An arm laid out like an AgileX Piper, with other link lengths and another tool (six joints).
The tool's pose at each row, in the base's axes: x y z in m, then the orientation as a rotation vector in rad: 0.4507, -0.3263, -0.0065, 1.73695, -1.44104, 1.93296; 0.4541, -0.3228, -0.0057, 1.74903, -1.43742, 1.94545; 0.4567, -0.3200, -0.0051, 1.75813, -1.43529, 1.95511; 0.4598, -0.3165, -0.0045, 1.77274, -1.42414, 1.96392; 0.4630, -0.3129, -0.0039, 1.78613, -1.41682, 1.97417; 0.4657, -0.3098, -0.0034, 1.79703, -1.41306, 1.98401; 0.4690, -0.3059, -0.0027, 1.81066, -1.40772, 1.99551; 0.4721, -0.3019, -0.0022, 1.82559, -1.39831, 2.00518; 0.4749, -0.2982, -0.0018, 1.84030, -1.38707, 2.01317; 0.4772, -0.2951, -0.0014, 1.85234, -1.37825, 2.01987
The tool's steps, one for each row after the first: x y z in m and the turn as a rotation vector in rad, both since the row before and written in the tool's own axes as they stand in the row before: -0.0020, -0.0045, -0.0004, 0.01370, -0.00632, 0.00366; -0.0016, -0.0035, -0.0003, 0.01038, -0.00491, 0.00332; -0.0021, -0.0042, -0.0004, 0.01337, -0.00647, -0.00293; -0.0021, -0.0043, -0.0003, 0.01326, -0.00651, 0.00039; -0.0018, -0.0037, -0.0003, 0.01144, -0.00573, 0.00257; -0.0022, -0.0046, -0.0004, 0.01385, -0.00710, 0.00248; -0.0024, -0.0045, -0.0005, 0.01376, -0.00722, -0.00093; -0.0023, -0.0041, -0.0004, 0.01284, -0.00684, -0.00284; -0.0018, -0.0034, -0.0003, 0.01057, -0.00569, -0.00191
